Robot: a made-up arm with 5 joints.
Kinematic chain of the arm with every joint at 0, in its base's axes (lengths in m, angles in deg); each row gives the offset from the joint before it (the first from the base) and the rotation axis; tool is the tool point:
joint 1: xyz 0 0 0.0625 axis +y
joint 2: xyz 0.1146 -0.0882 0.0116 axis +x
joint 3: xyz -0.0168 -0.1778 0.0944 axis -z
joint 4: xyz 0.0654 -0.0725 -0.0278 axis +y
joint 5: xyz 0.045 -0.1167 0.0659 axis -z
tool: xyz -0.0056 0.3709 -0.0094
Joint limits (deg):
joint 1: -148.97..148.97
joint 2: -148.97..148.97
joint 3: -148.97..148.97
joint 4: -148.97..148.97
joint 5: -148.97..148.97
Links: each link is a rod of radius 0.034 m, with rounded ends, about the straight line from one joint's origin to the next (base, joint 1, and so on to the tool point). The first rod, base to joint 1, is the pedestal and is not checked.
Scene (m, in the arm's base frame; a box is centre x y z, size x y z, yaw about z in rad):
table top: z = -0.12
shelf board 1: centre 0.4 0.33 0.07 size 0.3 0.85 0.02 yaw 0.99
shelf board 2: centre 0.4 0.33 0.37 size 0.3 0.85 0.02 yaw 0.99
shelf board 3: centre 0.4 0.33 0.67 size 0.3 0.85 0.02 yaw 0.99
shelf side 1: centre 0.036 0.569 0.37 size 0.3 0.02 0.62 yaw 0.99
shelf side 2: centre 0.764 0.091 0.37 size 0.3 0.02 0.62 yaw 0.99
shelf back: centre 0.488 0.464 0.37 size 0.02 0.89 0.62 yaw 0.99
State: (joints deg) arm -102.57 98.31 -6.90 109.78 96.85
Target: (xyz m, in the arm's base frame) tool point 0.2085 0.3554 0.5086
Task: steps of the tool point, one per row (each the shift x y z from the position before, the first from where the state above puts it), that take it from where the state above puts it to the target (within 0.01 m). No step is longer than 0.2 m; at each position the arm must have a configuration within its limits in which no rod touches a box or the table.
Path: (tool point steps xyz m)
1: -0.0295 -0.0619 0.0011
2: -0.0400 -0.0616 0.0005
3: -0.0502 -0.0590 -0.0016
4: -0.0100 0.0381 0.1345
5: -0.0889 0.0131 0.1360
6: 0.0431 0.0561 0.0144
7: 0.0402 0.0599 -0.0002
8: 0.0333 0.0617 -0.0142

